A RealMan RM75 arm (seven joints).
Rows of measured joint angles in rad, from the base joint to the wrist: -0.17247, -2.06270, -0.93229, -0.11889, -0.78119, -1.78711, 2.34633; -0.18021, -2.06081, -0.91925, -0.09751, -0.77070, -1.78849, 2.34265; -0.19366, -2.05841, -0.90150, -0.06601, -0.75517, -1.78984, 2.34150; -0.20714, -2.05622, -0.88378, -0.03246, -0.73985, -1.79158, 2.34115; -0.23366, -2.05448, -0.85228, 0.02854, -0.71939, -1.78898, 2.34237; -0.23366, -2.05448, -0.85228, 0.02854, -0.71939, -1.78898, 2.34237; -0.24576, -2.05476, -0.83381, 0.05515, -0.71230, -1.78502, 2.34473; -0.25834, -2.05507, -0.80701, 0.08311, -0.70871, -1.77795, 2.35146; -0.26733, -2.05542, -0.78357, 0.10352, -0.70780, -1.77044, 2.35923; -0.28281, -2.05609, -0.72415, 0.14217, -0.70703, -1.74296, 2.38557; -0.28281, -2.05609, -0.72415, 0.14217, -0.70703, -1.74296, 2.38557; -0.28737, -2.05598, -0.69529, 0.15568, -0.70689, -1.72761, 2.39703
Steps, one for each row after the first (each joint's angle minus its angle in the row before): -0.00774, 0.00189, 0.01304, 0.02138, 0.01049, -0.00138, -0.00368; -0.01345, 0.00240, 0.01775, 0.03150, 0.01553, -0.00135, -0.00115; -0.01348, 0.00219, 0.01772, 0.03355, 0.01532, -0.00174, -0.00035; -0.02652, 0.00174, 0.03150, 0.06100, 0.02046, 0.00260, 0.00122; 0.00000, 0.00000, 0.00000, 0.00000, 0.00000, 0.00000, 0.00000; -0.01210, -0.00028, 0.01847, 0.02661, 0.00709, 0.00396, 0.00236; -0.01258, -0.00031, 0.02680, 0.02796, 0.00359, 0.00707, 0.00673; -0.00899, -0.00035, 0.02344, 0.02041, 0.00091, 0.00751, 0.00777; -0.01548, -0.00067, 0.05942, 0.03865, 0.00077, 0.02748, 0.02634; 0.00000, 0.00000, 0.00000, 0.00000, 0.00000, 0.00000, 0.00000; -0.00456, 0.00011, 0.02886, 0.01351, 0.00014, 0.01535, 0.01146
